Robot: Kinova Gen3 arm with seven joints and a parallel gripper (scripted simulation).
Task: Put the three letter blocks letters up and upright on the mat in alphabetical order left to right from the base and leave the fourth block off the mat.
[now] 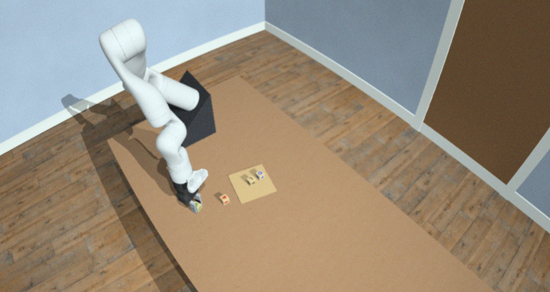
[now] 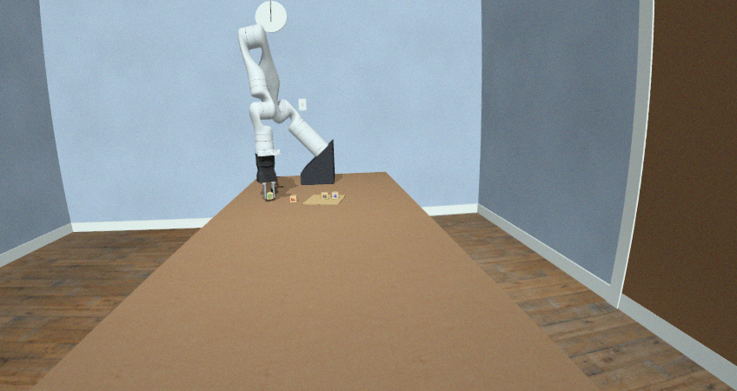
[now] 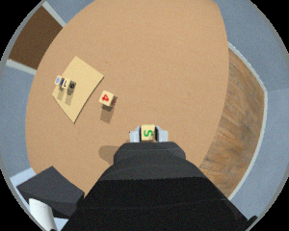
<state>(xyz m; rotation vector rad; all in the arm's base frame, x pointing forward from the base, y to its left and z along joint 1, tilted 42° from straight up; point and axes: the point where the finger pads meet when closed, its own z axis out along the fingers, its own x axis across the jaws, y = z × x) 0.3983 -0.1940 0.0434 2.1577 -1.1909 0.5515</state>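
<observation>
My hand is 230 mm to the right of the tan mat and 30 mm above it.
</observation>
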